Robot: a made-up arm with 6 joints.
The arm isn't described. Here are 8 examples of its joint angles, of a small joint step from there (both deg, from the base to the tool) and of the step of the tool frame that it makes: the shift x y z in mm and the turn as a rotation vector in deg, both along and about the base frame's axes.
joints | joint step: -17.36 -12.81 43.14 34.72 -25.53 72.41 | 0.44 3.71 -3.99 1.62 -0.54 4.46
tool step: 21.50 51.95 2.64 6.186 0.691 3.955
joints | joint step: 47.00 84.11 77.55 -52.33 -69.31 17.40 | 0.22 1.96 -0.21 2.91 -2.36 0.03
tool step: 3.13 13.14 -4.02 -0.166 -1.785 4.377
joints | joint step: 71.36 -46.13 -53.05 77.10 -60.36 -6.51 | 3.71 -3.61 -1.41 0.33 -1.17 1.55
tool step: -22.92 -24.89 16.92 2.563 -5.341 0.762
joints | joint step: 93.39 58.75 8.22 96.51 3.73 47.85 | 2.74 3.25 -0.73 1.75 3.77 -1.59
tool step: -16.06 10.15 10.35 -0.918 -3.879 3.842
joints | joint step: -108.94 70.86 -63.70 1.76 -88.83 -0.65 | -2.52 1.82 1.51 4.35 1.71 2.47
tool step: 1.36 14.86 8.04 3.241 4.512 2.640
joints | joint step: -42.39 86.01 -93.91 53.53 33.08 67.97 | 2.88 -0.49 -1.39 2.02 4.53 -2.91
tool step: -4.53 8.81 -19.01 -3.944 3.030 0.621
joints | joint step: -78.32 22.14 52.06 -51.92 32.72 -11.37 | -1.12 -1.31 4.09 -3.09 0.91 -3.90
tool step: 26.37 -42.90 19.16 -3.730 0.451 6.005
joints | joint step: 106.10 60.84 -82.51 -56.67 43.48 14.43 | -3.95 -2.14 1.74 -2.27 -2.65 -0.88
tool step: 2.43 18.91 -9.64 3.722 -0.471 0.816
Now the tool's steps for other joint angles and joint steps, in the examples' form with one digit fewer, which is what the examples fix.
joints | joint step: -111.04 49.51 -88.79 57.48 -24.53 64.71 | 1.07 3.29 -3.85 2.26 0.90 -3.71
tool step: 7.2 -12.0 9.7 3.58 5.55 1.07
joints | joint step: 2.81 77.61 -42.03 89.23 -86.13 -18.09 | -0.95 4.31 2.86 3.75 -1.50 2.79
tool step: -5.9 -10.4 -19.0 -2.63 1.10 2.80
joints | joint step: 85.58 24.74 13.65 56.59 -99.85 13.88 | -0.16 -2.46 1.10 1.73 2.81 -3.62
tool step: 5.7 -9.2 9.1 3.80 -4.85 -1.25
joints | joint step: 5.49 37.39 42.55 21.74 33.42 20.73 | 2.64 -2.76 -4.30 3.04 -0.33 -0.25
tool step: 40.7 35.1 29.2 4.94 -1.74 -4.85
